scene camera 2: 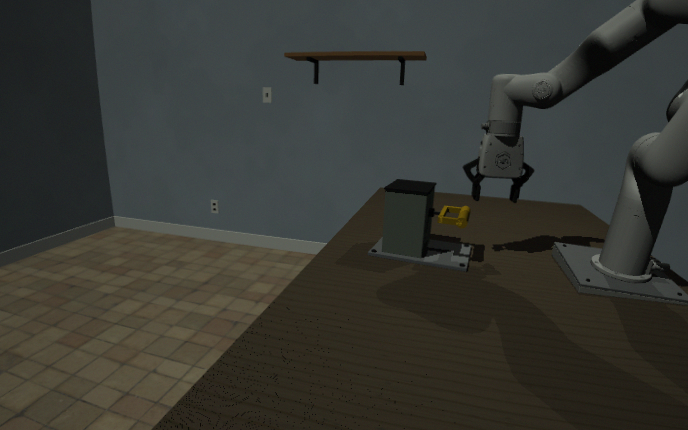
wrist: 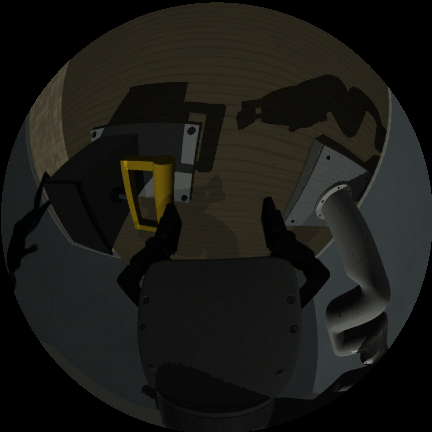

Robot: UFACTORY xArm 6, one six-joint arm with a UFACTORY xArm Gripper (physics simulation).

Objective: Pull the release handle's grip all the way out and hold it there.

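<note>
The yellow grip (scene camera 2: 464, 215) (wrist: 163, 185) of the release handle is a round bar on a rectangular yellow frame. A short dark rod joins the frame to the side of a grey box with a black top (scene camera 2: 408, 218) (wrist: 64, 205). The grip stands out from the box toward the robot's base, above the box's metal base plate (scene camera 2: 395, 256) (wrist: 189, 150). My gripper (scene camera 2: 495, 193) (wrist: 219, 209) is open and empty, pointing down. In the scene view it hangs higher than the grip and to its right. In the wrist view the left finger overlaps the grip's lower end.
The box's plate is on the brown wooden table (scene camera 2: 324, 344) (wrist: 225, 55). The robot's base plate (scene camera 2: 573, 273) (wrist: 310, 175) stands to the right of the handle. A wooden shelf (scene camera 2: 355, 55) is on the back wall, well above the table. Tiled floor lies beyond the table's left edge.
</note>
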